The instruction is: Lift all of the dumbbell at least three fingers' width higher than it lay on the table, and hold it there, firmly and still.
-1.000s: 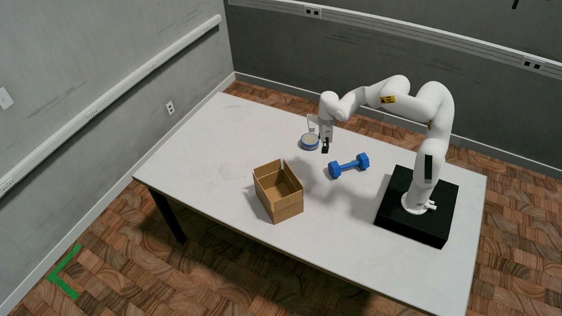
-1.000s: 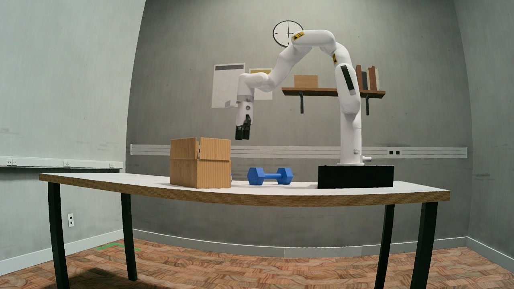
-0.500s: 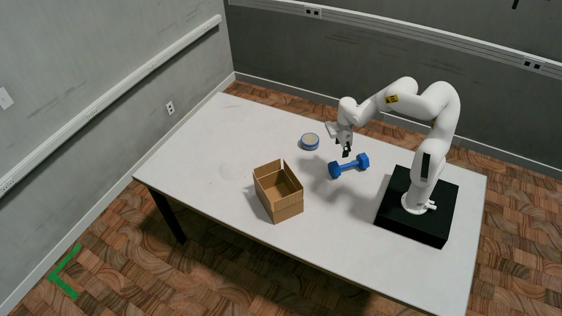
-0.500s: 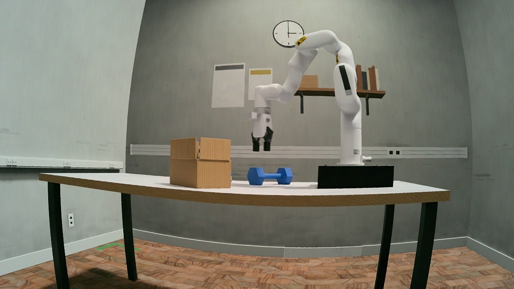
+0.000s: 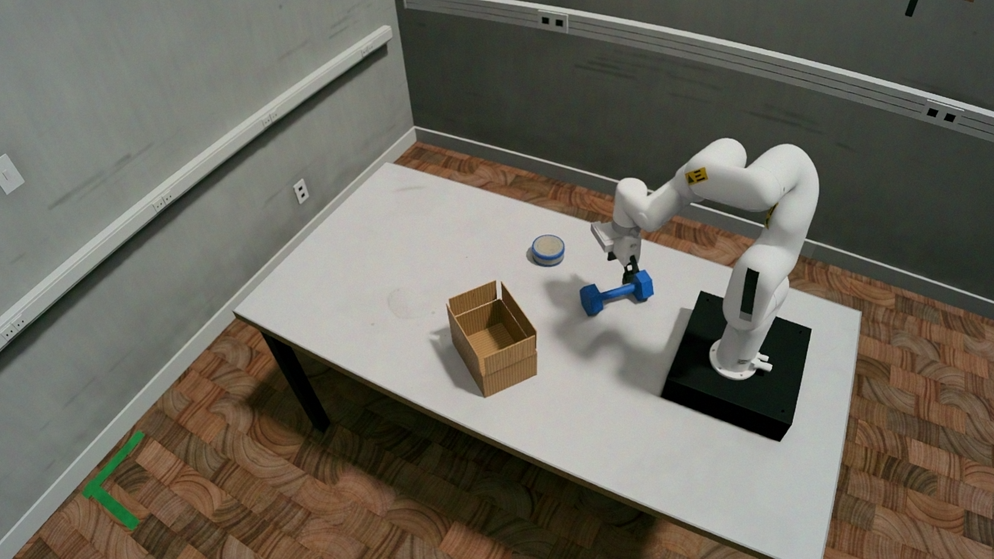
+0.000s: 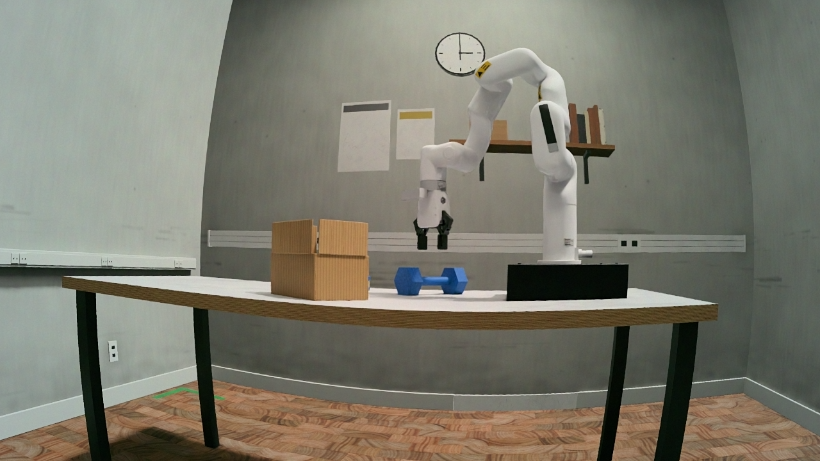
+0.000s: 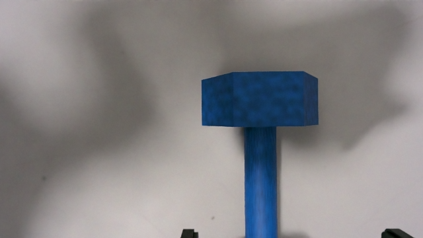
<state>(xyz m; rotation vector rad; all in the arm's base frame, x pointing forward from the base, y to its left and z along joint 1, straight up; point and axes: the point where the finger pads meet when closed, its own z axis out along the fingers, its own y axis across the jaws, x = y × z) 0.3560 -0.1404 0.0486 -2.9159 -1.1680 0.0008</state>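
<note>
My hand is 10 cm above the blue dumbbell. Also, from my hand: round blue-rimmed container 25 cm ahead, 11 cm below, 9 cm to the right.
</note>
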